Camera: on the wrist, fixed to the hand. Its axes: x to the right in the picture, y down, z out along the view.
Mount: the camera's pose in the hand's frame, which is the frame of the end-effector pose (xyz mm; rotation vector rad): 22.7 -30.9 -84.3 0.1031 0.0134 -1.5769
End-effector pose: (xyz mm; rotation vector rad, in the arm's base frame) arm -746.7 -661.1 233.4 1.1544 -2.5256 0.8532
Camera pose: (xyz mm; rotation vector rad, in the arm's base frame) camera -740.7 -640.7 323.5 2.3995 -0.8422 0.4404
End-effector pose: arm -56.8 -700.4 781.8 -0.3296 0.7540 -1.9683
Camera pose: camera -133.2 -678.3 734.4 0.7912 -0.2405 2.5500
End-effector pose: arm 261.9 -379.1 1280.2 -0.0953 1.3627 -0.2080
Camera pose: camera 181.0 -409.5 1246.8 -1.0773 1.0067 -1.5745
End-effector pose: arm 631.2 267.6 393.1 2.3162 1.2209 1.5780
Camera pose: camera 548.6 274.0 434.5 0.6418 2.1718 0.8233
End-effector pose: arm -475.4 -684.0 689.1 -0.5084 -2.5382 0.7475
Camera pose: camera -458.3 -662.9 777.6 1.3660 -1.9651 0.1922
